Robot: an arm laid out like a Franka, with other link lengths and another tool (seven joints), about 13 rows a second.
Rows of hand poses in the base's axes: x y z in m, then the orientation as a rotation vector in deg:
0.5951 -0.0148 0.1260 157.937 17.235 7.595
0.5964 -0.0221 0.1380 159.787 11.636 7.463
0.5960 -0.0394 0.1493 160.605 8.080 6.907
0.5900 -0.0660 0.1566 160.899 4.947 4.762
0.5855 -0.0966 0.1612 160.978 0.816 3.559
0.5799 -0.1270 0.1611 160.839 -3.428 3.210
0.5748 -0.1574 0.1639 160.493 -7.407 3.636
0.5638 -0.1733 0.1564 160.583 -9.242 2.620
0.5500 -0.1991 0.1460 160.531 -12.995 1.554
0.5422 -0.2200 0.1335 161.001 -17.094 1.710
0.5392 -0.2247 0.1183 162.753 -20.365 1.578
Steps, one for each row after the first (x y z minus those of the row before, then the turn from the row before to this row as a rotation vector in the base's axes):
0.0013 -0.0073 0.0120 1.562 -0.439 -3.950
-0.0004 -0.0173 0.0113 0.687 0.021 -2.535
-0.0060 -0.0266 0.0073 0.131 1.131 -2.420
-0.0045 -0.0306 0.0046 0.045 0.356 -2.999
-0.0056 -0.0304 -0.0001 -0.051 -0.252 -2.981
-0.0051 -0.0304 0.0028 -0.171 -0.760 -2.717
-0.0110 -0.0159 -0.0075 0.217 0.481 -1.383
-0.0138 -0.0258 -0.0104 0.249 0.288 -2.716
-0.0078 -0.0209 -0.0125 0.824 -0.636 -2.766
-0.0030 -0.0047 -0.0152 2.098 -0.452 -2.091

